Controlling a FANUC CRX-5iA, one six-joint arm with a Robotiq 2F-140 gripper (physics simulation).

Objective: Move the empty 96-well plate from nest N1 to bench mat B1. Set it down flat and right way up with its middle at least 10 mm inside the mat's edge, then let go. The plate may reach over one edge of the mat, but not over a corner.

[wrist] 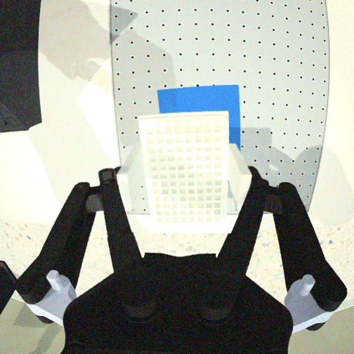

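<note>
The white 96-well plate (186, 170) is in the middle of the wrist view, right way up with its open wells facing the camera. My gripper (185, 157) is shut on it, one pale finger pad along each long side. A blue mat (200, 99) lies beyond and beneath the plate; its far part and a strip on its right side show, and the plate hides much of the rest. The height of the plate above the mat is hard to tell. No label shows on the mat, and nest N1 does not show in this view.
The blue mat lies on a grey perforated board (280, 75). A black object (20, 65) stands at the upper left. A speckled surface (30, 245) lies past the near edge of the pale bench top. Shadows fall across the board.
</note>
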